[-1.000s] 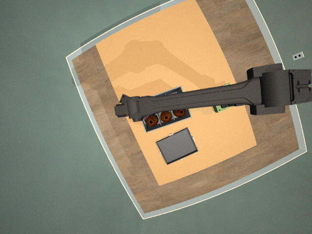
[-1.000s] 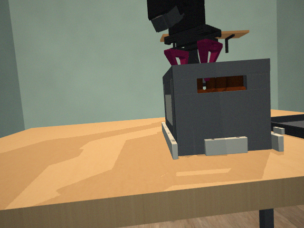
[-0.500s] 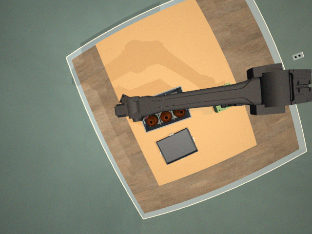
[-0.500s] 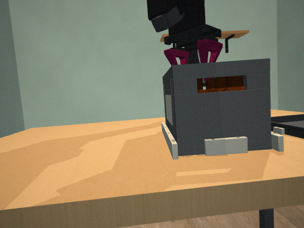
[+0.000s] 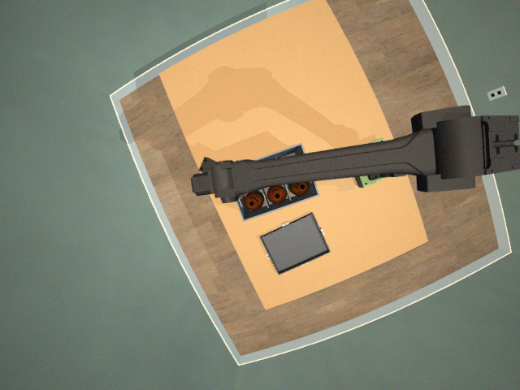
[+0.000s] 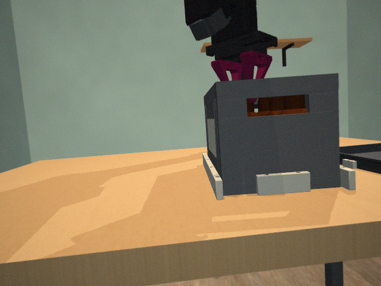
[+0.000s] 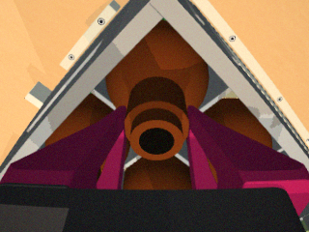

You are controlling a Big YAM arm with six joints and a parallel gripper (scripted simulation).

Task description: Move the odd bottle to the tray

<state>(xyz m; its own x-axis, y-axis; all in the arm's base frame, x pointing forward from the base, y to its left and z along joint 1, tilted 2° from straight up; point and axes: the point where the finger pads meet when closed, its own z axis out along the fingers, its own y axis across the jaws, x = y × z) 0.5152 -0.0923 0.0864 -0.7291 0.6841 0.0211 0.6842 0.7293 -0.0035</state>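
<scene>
Now: hand 90 mm past the dark grey crate, 40 mm to the right of it and 70 mm above it. From my hand the other things lie so: grey tray: 110 mm behind, 330 mm to the left, 140 mm below.
</scene>
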